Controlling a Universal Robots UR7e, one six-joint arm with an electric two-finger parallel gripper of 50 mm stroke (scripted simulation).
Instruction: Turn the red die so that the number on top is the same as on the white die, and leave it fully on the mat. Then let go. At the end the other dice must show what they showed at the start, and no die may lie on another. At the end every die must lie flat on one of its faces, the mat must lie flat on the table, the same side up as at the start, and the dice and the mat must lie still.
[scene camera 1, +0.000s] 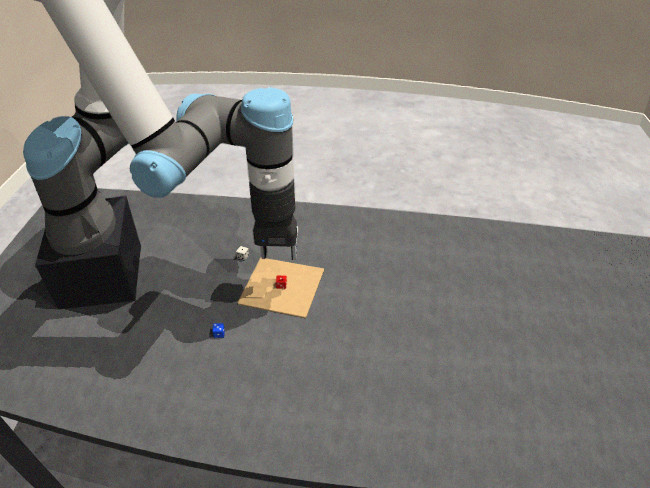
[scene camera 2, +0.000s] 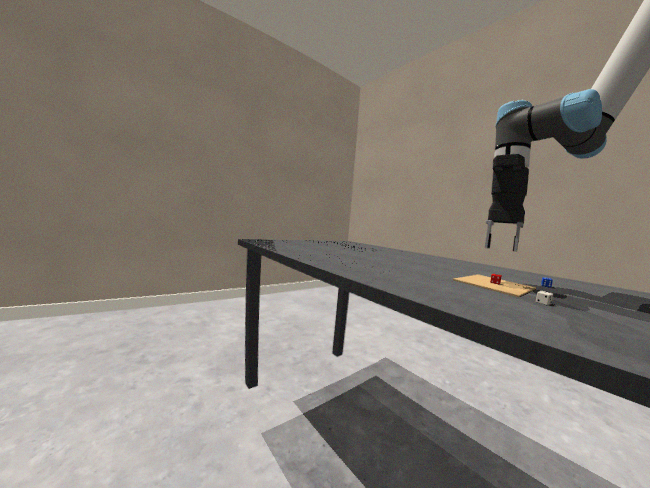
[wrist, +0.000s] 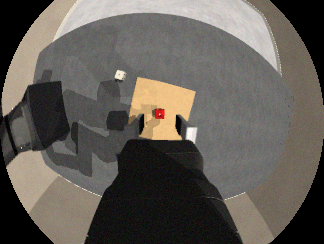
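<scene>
You can see the gripper in scene camera 1 (279, 255), and it's there in scene camera 2 and the wrist view too. On the gripper, (scene camera 2: 509, 189) and (wrist: 152, 184) are the same spot. There's also a tan mat, visible in scene camera 1, scene camera 2 and the wrist view (149, 95). As for the mat, (scene camera 1: 260, 292) and (scene camera 2: 514, 285) are the same spot on it.
</scene>
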